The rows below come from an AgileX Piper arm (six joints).
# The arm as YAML. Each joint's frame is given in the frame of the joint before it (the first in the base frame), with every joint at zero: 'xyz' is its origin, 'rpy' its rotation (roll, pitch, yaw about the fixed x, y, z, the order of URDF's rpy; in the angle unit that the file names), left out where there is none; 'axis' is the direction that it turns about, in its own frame. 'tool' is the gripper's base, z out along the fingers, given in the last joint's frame.
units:
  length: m
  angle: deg
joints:
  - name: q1
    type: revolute
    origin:
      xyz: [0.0, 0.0, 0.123]
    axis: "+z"
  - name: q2
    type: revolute
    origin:
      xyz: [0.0, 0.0, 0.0]
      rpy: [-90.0, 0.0, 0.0]
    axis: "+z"
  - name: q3
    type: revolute
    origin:
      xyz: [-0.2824, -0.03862, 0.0]
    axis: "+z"
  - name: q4
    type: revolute
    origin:
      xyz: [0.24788, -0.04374, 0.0]
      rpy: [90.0, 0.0, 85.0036]
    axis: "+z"
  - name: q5
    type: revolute
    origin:
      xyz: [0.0, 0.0, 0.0]
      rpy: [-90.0, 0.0, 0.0]
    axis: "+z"
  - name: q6
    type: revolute
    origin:
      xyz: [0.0, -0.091, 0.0]
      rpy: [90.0, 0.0, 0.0]
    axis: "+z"
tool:
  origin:
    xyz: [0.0, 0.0, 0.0]
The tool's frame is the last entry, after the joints.
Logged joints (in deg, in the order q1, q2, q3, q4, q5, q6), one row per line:
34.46 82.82 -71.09 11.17 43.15 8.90
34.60 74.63 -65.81 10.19 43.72 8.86
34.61 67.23 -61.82 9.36 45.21 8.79
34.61 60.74 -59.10 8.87 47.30 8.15
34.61 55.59 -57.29 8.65 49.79 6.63
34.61 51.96 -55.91 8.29 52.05 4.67
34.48 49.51 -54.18 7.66 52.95 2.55
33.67 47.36 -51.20 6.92 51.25 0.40
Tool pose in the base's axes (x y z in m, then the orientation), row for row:
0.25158 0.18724 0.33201 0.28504 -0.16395 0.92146 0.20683
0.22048 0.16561 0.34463 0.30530 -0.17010 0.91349 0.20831
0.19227 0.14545 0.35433 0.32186 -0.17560 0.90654 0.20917
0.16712 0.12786 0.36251 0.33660 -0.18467 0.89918 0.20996
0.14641 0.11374 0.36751 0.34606 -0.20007 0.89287 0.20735
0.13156 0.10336 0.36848 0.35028 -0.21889 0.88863 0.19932
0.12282 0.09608 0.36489 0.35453 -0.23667 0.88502 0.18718
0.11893 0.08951 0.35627 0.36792 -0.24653 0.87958 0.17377
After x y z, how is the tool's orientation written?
As a quaternion, w x y z.
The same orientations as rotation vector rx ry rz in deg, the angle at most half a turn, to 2 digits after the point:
-25.12 141.20 31.69
-25.80 138.57 31.60
-26.42 136.39 31.47
-27.59 134.32 31.36
-29.75 132.77 30.83
-32.48 131.87 29.58
-35.05 131.06 27.72
-36.28 129.43 25.57

